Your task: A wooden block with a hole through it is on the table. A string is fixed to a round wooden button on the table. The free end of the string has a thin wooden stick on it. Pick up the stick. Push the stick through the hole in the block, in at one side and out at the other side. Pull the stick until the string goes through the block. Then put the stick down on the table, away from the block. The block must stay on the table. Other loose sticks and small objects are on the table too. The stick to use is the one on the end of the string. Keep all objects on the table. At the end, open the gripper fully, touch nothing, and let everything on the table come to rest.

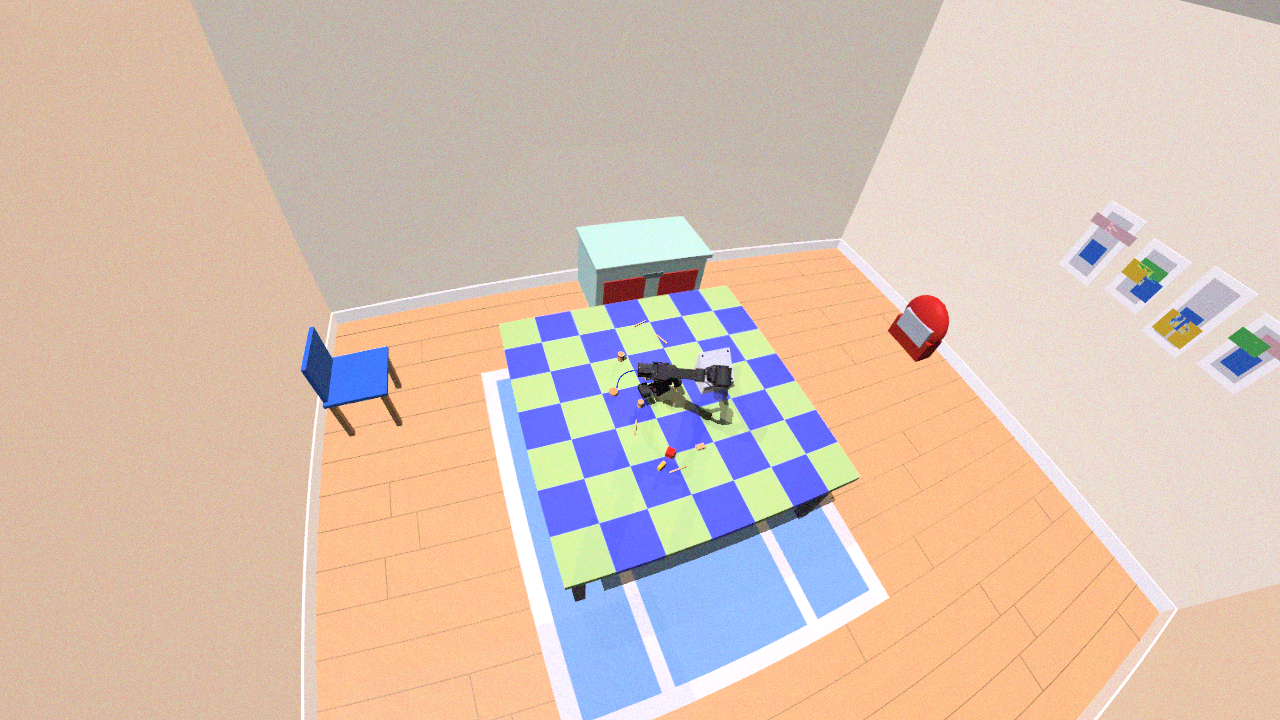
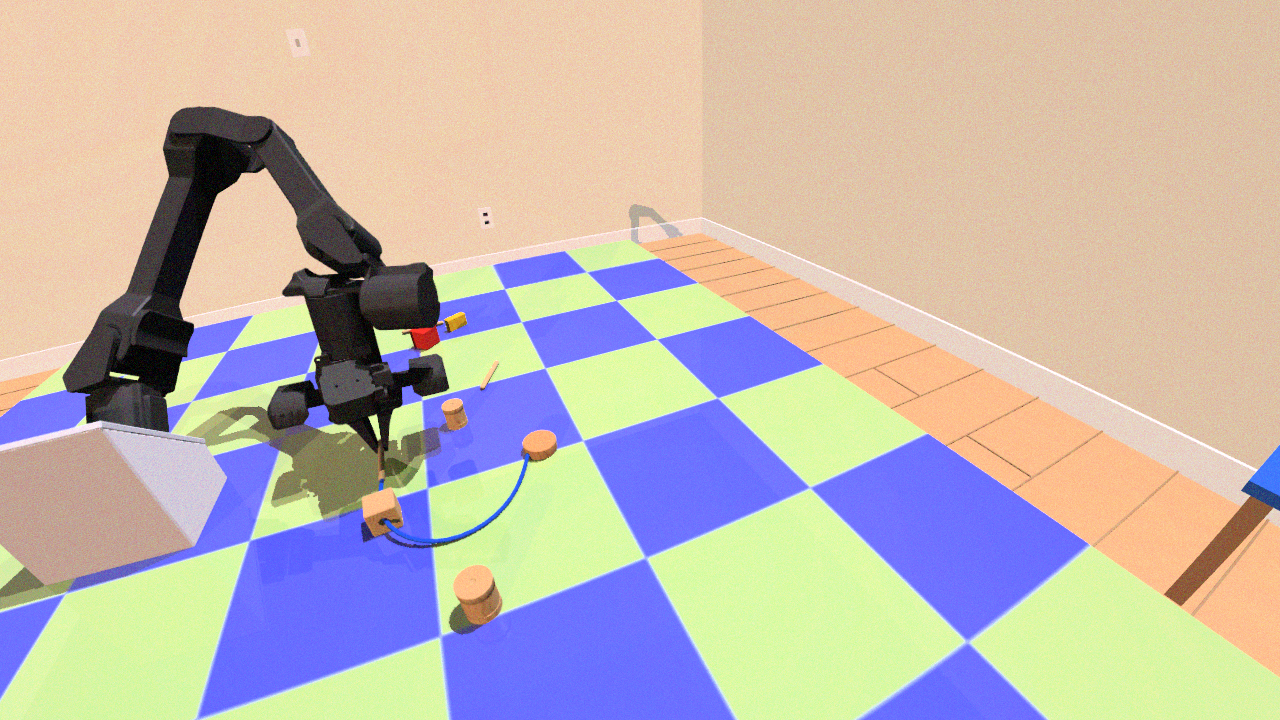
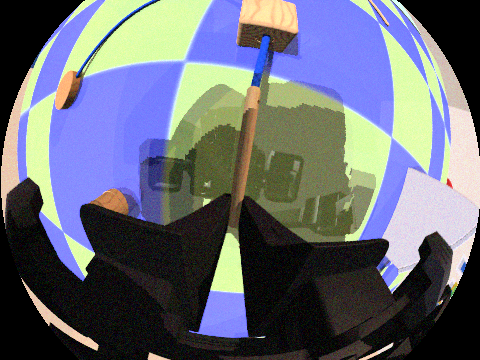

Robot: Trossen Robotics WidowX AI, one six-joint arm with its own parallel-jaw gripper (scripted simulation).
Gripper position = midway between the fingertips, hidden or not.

In view: my gripper (image 2: 382, 450), a wooden block (image 2: 384, 504) and a round wooden button (image 2: 540, 444).
My gripper shows as well in image 3 (image 3: 235, 202).
